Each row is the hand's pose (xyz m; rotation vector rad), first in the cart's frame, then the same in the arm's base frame.
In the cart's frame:
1: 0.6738 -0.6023 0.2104 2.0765 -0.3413 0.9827
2: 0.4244 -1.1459 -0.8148 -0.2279 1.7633 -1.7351
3: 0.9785 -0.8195 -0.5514 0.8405 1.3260 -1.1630
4: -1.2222 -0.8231 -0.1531 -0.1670 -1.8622 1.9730
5: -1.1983 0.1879 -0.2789 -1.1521 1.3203 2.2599
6: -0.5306 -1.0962 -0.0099 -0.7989 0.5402 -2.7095
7: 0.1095 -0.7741 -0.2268 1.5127 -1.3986 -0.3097
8: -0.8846 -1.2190 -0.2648 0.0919 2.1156 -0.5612
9: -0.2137 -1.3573 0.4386 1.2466 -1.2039 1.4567
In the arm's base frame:
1: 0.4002 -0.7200 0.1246 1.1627 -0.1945 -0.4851
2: -0.7433 -0.8508 0.4149 0.5596 -1.0161 2.0285
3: -0.2962 -1.1902 0.0051 0.0924 0.9703 -2.8647
4: -0.4365 0.8672 0.8706 -0.1289 -0.1578 1.5135
5: -0.3454 1.2218 -0.0805 0.6799 2.5525 1.5164
6: -0.1930 0.1519 0.9191 1.4715 0.1240 1.5602
7: -0.1831 -0.3357 0.3510 -0.1117 -0.9944 -0.7864
8: -0.5435 0.3898 1.0799 -0.2642 -2.0107 1.9466
9: 0.2550 -0.1745 1.1692 0.5348 -0.2330 0.3636

